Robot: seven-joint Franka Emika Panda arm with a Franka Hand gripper.
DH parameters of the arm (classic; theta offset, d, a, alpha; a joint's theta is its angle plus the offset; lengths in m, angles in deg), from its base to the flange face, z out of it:
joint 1: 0 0.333 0 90
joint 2: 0 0 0 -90
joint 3: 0 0.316 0.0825 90
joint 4: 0 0 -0.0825 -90
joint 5: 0 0.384 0 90
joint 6: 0 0 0.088 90
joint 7: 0 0.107 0 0
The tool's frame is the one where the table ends.
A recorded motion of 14 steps. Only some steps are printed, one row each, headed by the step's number.
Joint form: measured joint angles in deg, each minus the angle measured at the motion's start. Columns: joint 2, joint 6, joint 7, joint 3, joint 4, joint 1, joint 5.
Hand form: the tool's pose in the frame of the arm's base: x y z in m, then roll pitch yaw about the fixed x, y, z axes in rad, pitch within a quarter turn. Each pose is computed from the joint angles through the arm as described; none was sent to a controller.
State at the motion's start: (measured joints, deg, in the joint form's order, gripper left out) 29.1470 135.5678 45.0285 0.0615 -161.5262 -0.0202 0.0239
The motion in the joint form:
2: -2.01 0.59 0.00 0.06 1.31 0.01 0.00
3: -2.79 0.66 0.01 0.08 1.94 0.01 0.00
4: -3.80 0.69 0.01 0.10 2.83 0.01 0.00
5: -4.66 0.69 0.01 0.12 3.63 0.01 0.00
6: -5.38 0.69 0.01 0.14 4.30 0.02 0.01
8: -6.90 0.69 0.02 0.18 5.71 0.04 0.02
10: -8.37 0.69 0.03 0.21 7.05 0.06 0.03
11: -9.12 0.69 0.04 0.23 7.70 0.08 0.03
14: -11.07 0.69 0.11 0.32 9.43 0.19 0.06
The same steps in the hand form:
2: 0.3597 0.0006 0.3477 -3.1040 -0.0384 -0.7852
3: 0.3634 0.0008 0.3476 -3.1051 -0.0375 -0.7850
4: 0.3685 0.0009 0.3479 -3.1063 -0.0365 -0.7846
5: 0.3730 0.0010 0.3483 -3.1071 -0.0358 -0.7842
6: 0.3767 0.0012 0.3486 -3.1077 -0.0352 -0.7838
8: 0.3847 0.0017 0.3491 -3.1091 -0.0339 -0.7831
10: 0.3923 0.0020 0.3491 -3.1107 -0.0322 -0.7824
11: 0.3961 0.0023 0.3488 -3.1120 -0.0311 -0.7819
14: 0.4059 0.0038 0.3480 -3.1146 -0.0283 -0.7799

